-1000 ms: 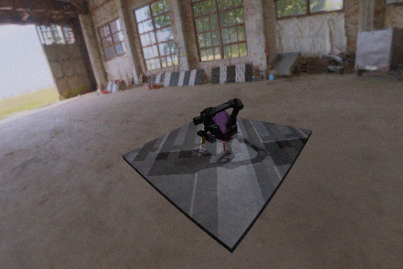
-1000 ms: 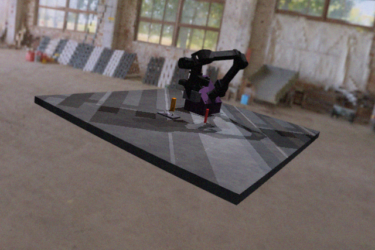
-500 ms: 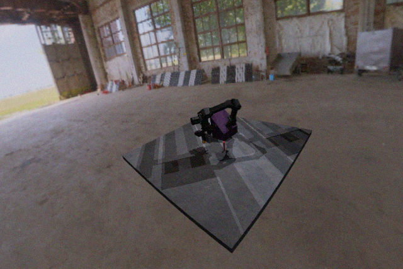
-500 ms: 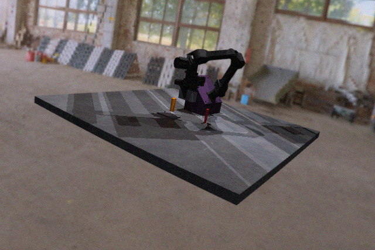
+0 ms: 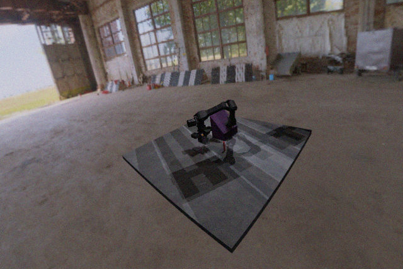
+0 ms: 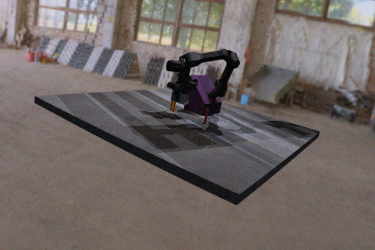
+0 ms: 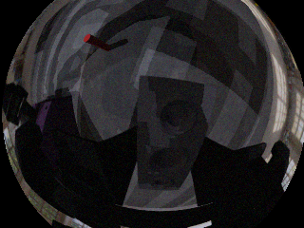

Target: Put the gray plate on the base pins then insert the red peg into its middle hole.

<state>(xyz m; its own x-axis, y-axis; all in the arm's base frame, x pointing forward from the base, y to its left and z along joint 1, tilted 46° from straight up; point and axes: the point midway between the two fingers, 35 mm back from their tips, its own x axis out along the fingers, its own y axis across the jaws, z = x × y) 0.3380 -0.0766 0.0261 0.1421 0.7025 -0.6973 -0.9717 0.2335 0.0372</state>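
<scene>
The base is 10 cm below my gripper tip, 6 cm to the right of it and 1 cm behind it. The rest, counted from my gripper tip: gray plate 3 cm above; orange peg 13 cm behind, 11 cm to the right, 7 cm below; red peg 13 cm to the left, 10 cm behind, 7 cm below.
</scene>
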